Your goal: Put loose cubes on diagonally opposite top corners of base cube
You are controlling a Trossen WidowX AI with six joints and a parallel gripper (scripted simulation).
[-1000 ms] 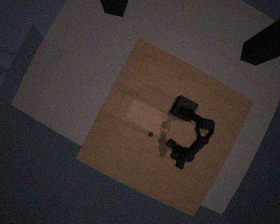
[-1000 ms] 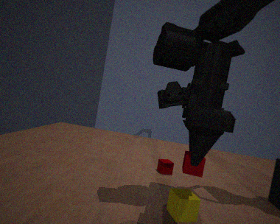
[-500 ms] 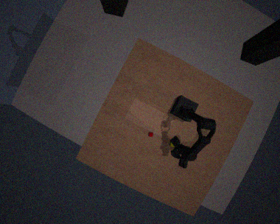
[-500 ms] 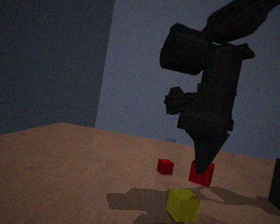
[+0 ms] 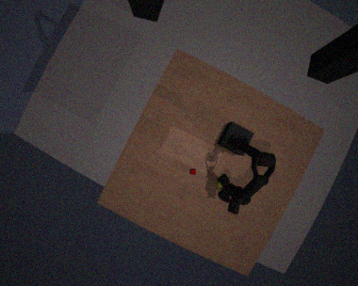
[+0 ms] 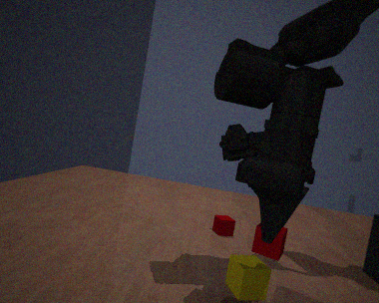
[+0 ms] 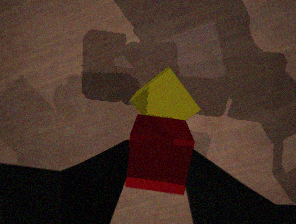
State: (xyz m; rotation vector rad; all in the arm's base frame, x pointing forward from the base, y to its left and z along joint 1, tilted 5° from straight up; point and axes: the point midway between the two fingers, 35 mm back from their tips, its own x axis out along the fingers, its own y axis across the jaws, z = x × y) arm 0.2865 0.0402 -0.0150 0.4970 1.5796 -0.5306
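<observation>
Now: gripper tip 10 mm short of the yellow base cube, 10 mm to the left of it and 60 mm above it.
</observation>
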